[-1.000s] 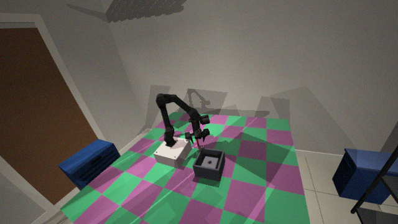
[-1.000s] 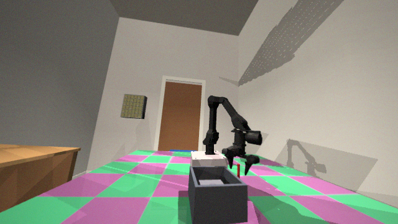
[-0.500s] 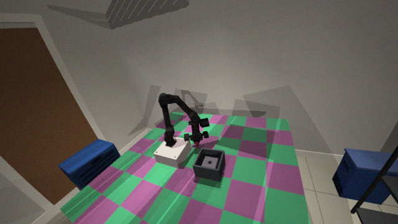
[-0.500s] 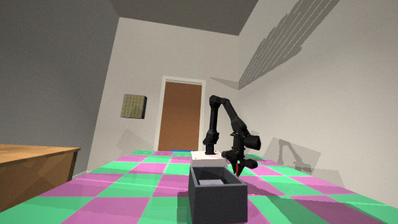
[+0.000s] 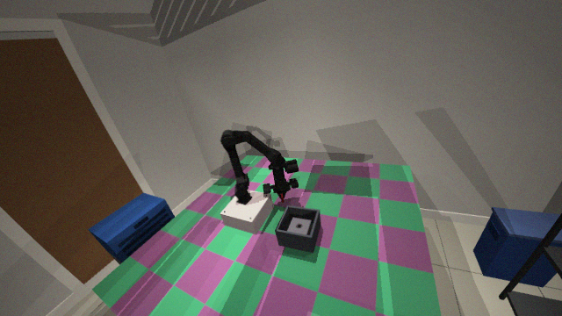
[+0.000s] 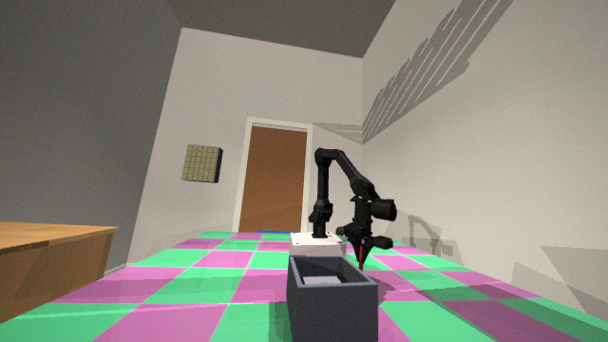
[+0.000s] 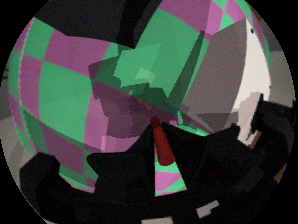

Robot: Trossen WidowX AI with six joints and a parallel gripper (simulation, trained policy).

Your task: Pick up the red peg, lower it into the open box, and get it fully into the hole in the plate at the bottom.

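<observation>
The grey plate is 18 cm ahead of my gripper tip, 15 cm to the right of it and 1 cm below it. Round my gripper tip: dark box: 18 cm ahead, 15 cm to the right, 2 cm below; red peg: 1 cm above.
</observation>
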